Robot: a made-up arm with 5 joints.
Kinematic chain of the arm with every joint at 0, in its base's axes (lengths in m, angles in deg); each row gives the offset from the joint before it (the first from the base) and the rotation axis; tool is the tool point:
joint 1: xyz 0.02 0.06 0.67 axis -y
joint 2: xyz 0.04 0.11 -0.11 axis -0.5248 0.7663 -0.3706
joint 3: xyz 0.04 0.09 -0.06 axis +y
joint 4: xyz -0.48 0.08 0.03 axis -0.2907 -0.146 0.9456
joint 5: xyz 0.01 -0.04 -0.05 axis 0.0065 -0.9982 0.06
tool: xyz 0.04 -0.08 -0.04
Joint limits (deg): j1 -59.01..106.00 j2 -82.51..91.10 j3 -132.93..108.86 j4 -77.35..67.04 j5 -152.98..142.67
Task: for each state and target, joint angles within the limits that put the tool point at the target. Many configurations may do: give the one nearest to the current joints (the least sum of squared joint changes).
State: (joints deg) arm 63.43 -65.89 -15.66 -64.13 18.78
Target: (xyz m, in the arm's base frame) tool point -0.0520 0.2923 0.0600
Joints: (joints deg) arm 16.45 -53.66 -7.05 -64.22 16.40
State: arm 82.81 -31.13 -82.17 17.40 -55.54
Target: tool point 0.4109 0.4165 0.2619
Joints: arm 27.47 -45.71 -59.91 10.92 -57.49
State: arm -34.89 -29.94 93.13 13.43 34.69
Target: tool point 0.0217 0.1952 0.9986
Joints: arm -21.05 -6.83 80.39 -39.38 16.96
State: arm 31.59 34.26 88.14 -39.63 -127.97
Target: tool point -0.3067 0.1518 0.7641
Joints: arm 42.36 -13.39 72.02 2.93 -123.78
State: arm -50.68 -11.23 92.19 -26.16 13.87
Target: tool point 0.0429 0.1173 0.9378
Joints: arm -42.50 -23.53 79.93 -13.14 16.91
